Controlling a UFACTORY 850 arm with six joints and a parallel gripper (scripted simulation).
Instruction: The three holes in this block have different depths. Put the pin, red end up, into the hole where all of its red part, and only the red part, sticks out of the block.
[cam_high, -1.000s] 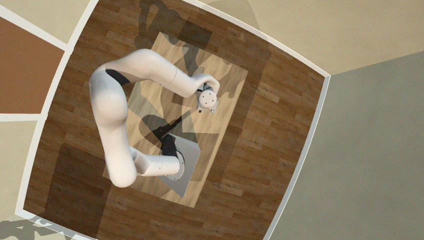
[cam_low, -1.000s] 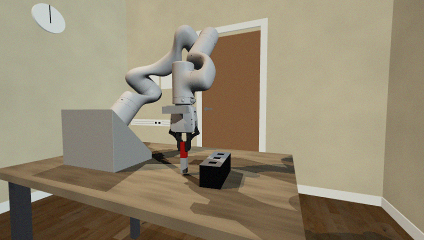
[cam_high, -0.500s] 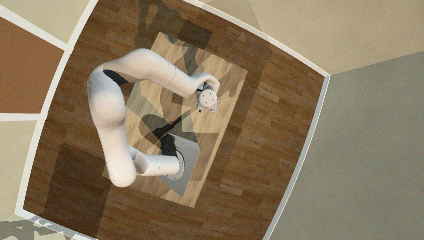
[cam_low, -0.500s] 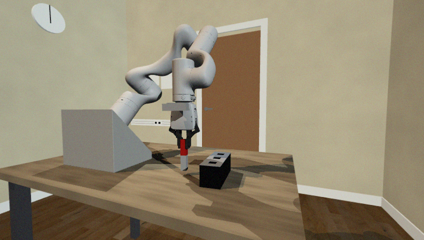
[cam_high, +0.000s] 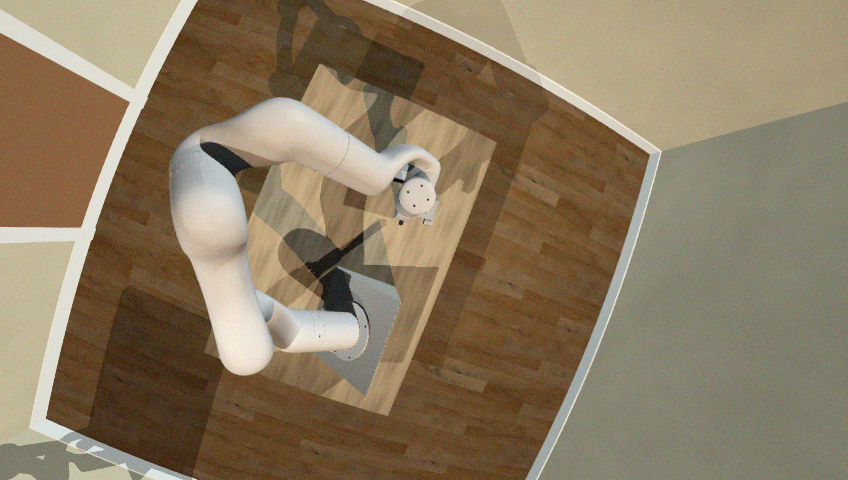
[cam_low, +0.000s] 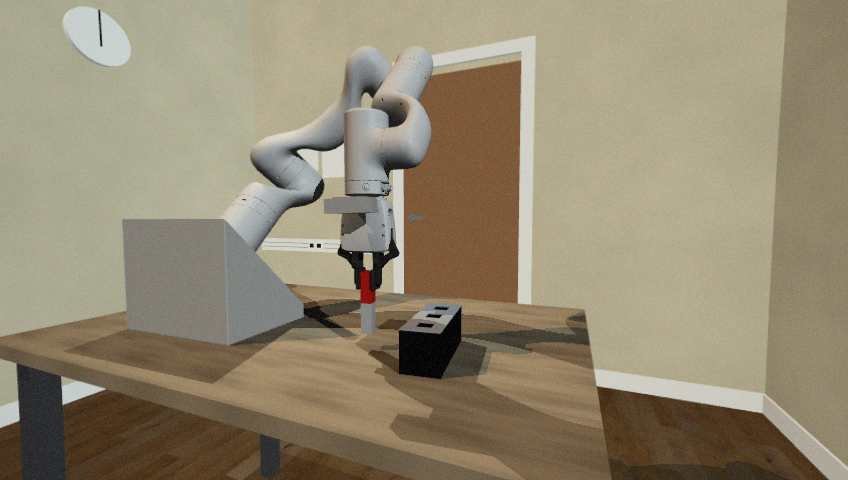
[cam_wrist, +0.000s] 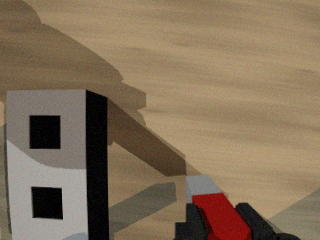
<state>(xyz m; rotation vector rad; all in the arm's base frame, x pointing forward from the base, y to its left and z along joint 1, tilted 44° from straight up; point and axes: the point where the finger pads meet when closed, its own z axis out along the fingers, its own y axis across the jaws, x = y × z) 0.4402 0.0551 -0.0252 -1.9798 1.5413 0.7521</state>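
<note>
My hand is 130 mm short of the black block, 30 mm to the right of it and 100 mm above it. From my hand the other things lie so: pin 20 mm below.
</note>
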